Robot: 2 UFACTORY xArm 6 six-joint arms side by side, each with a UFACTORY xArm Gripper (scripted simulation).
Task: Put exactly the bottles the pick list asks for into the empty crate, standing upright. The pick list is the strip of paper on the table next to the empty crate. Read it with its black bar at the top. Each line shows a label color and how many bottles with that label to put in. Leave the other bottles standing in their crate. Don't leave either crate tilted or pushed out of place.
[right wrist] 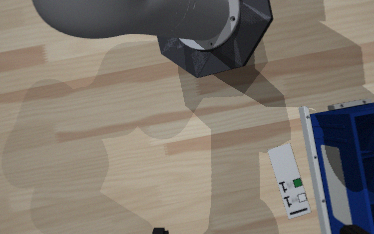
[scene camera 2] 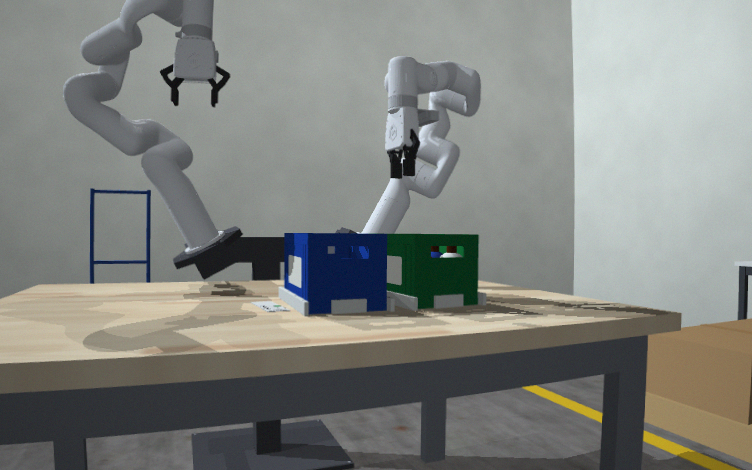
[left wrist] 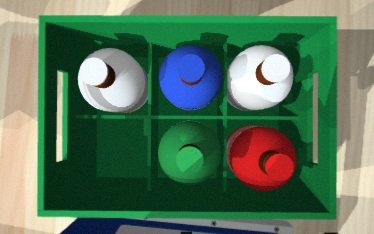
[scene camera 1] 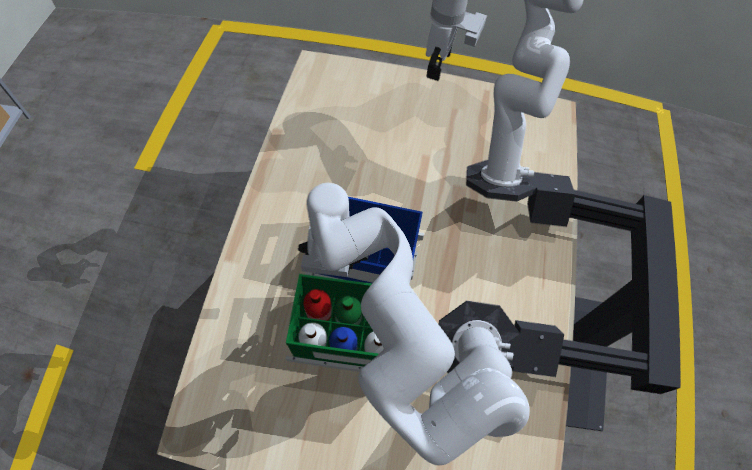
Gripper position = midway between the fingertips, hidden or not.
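Note:
Blue crate point(scene camera 1: 408, 220), green crate point(scene camera 1: 306, 283), my right gripper point(scene camera 1: 438, 66). My left gripper point(scene camera 2: 402, 177), my right gripper point(scene camera 2: 194, 105), blue crate point(scene camera 2: 358, 269), green crate point(scene camera 2: 411, 271). Green bottle point(left wrist: 189, 152), green crate point(left wrist: 104, 173). Green crate out of frame in the right wrist view. Green bottle out of frame in the right wrist view.

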